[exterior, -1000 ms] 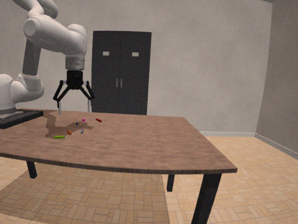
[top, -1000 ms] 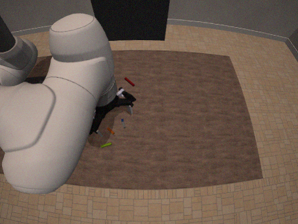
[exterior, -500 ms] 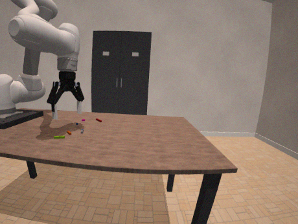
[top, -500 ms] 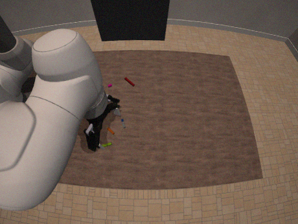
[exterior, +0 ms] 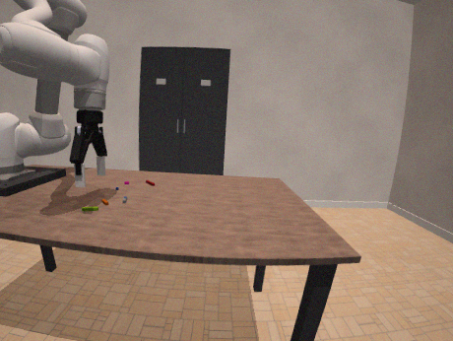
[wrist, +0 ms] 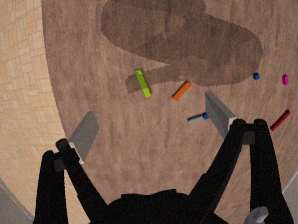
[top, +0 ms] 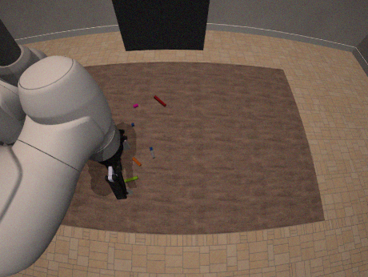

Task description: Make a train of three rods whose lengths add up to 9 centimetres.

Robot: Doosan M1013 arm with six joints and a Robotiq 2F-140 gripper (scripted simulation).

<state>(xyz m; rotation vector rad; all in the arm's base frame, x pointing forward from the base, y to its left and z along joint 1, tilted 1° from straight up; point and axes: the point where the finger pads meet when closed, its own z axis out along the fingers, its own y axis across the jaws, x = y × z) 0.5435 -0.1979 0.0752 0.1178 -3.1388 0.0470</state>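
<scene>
My hand is 10 mm past the lime rod, 10 mm to the left of it and 100 mm above it. Also, from my hand: orange rod 10 mm ahead, 60 mm to the left, 100 mm below; grey rod 70 mm ahead, 80 mm to the left, 100 mm below; magenta rod 10 mm behind, 310 mm to the left, 100 mm below.
</scene>
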